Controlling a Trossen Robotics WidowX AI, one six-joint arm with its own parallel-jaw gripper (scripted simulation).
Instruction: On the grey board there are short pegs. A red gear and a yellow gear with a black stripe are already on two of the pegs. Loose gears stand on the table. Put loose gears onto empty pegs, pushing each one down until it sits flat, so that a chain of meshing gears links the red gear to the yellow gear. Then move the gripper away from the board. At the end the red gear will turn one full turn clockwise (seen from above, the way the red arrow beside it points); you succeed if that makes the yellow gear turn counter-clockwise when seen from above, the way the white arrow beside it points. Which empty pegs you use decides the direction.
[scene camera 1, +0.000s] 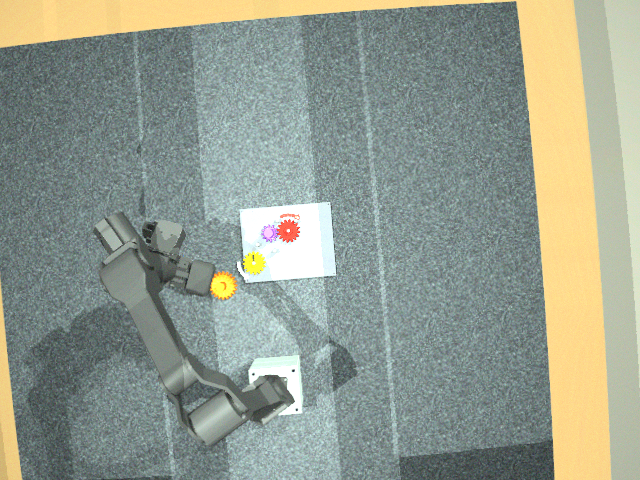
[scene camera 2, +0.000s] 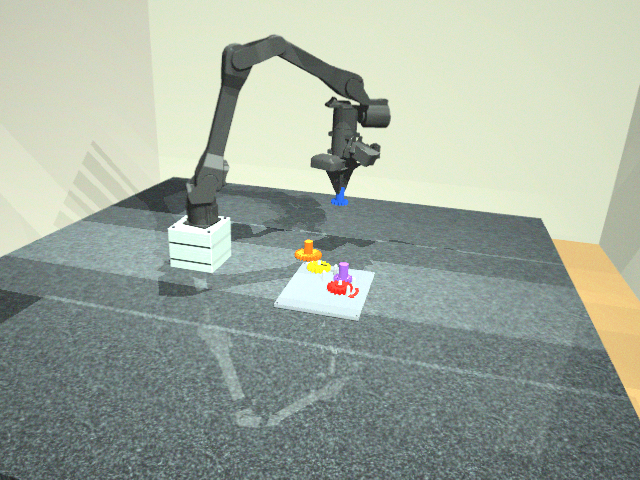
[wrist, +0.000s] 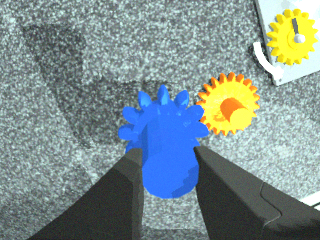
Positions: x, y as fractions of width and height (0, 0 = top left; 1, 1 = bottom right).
My gripper (wrist: 0.52, 0.66) is 0.10 m from the lens. A blue gear (wrist: 0.52, 0.54) is 0.10 m from the lens. An orange gear (wrist: 0.71, 0.44): 0.24 m from the lens. A yellow striped gear (wrist: 0.89, 0.14) is 0.25 m from the lens. The marked spots on the orange gear and the blue gear are 0.15 m apart.
